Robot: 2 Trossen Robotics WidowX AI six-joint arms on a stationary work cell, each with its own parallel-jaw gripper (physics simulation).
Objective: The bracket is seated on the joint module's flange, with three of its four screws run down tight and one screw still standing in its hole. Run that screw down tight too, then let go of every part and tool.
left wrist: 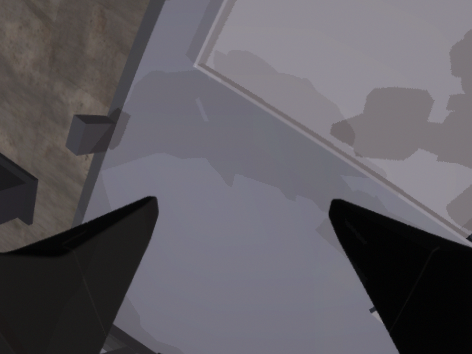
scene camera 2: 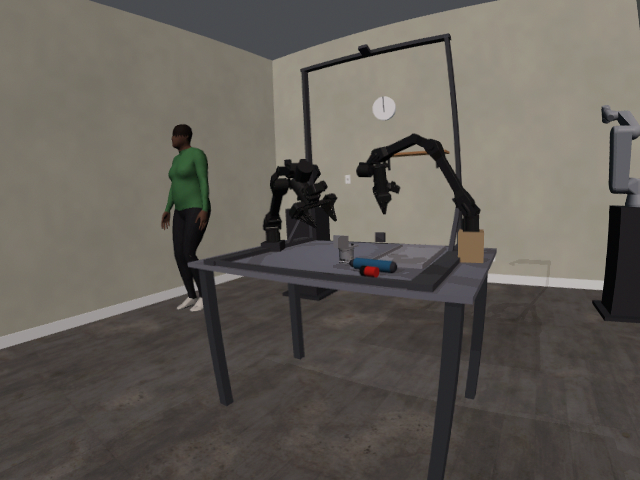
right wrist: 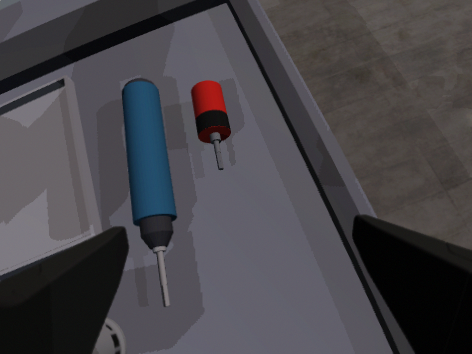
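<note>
The joint module stands on the table with the pale grey bracket at its top; the screws are too small to tell. Part of a pale round piece shows behind a finger in the right wrist view. A long blue driver lies on the table, bit towards the bottom of the right wrist view. A short red driver with a black band lies beside it. My right gripper is open and empty above the table. My left gripper is open and empty, high above the table.
A shallow pale tray lies on the table. Dark raised rails run along the table's edges. A tan block is at the left arm's base. A dark frame rises over the table. A person stands beyond the table.
</note>
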